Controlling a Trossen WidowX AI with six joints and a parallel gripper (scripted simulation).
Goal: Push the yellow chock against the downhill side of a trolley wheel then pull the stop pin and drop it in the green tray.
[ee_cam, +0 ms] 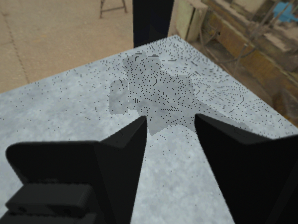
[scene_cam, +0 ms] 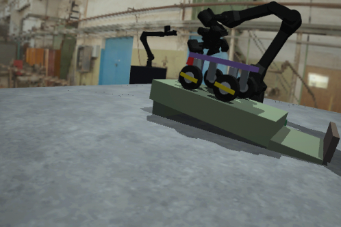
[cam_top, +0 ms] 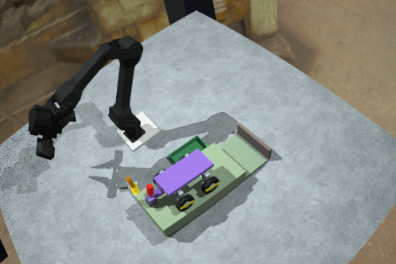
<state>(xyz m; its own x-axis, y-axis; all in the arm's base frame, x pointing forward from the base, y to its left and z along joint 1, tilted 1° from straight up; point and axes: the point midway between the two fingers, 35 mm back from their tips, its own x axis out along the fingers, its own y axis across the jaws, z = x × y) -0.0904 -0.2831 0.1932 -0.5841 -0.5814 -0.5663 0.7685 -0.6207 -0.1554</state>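
Right now the yellow chock is 310 mm ahead of my gripper tip, 160 mm to the left of it and 160 mm below it. Also, from my gripper tip: green tray (380 mm to the left, 330 mm ahead, 190 mm below); then red-headed stop pin (420 mm ahead, 180 mm to the left, 50 mm below); then purple trolley (450 mm ahead, 280 mm to the left, 70 mm below).
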